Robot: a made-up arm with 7 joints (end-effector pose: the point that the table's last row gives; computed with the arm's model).
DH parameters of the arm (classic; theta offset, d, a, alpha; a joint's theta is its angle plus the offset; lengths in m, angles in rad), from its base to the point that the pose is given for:
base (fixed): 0 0 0 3.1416
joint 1: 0 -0.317 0 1.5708
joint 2: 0 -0.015 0 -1.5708
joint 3: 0 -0.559 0 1.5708
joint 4: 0 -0.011 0 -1.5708
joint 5: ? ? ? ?
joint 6: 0 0 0 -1.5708
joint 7: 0 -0.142 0 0
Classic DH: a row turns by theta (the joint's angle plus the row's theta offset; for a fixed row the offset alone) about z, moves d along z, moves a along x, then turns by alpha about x.
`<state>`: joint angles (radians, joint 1 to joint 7).
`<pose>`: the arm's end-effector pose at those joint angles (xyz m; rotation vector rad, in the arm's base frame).
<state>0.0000 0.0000 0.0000 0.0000 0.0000 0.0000 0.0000</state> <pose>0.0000 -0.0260 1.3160 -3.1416 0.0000 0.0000</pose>
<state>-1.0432 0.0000 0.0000 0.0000 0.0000 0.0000 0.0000</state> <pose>0.0225 -0.0131 1.3160 -2.7238 -1.5654 0.0000</pose>
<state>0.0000 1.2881 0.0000 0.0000 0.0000 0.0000 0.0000</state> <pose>0.9593 -0.0260 0.5957 -2.5122 0.0000 1.8863</pose>
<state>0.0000 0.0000 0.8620 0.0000 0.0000 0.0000 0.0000</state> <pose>-0.0084 -0.0222 1.3160 -2.8543 1.3125 0.0000</pose>
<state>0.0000 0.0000 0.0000 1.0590 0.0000 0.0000 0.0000</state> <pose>0.3836 -0.0260 1.0915 -2.7114 0.0000 1.5868</pose>
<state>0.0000 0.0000 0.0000 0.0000 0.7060 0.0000 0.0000</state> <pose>0.0000 -0.0260 1.3160 -2.9479 1.0861 0.0000</pose>
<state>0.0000 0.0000 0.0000 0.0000 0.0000 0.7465 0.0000</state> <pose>0.0964 -0.0260 1.2782 -2.9253 0.0000 1.1456</pose>
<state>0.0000 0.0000 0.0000 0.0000 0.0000 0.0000 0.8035</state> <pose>0.0000 -0.0260 1.3160 -2.8914 1.2285 0.0000</pose>
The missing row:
joint 5: 0 -0.298 0 1.5708
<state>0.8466 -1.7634 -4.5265 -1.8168 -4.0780 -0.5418 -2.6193</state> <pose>-0.0507 0.6407 0.3435 -0.6479 -2.4252 1.2747</pose>
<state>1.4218 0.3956 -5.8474 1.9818 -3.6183 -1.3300 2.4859</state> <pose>-0.0218 -0.3622 0.5091 0.2709 -0.4959 0.3662</pose>
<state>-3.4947 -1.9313 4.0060 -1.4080 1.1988 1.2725 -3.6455</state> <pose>0.6264 0.4171 0.3798 -0.8396 -2.1094 0.1966</pose>
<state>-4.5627 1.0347 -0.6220 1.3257 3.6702 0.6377 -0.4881</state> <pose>0.1149 -0.8027 0.4387 -0.4022 -1.7242 -1.2285</pose>
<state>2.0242 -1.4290 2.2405 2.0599 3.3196 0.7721 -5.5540</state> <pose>-0.0848 0.5830 0.1417 1.2381 -0.2992 1.7087</pose>
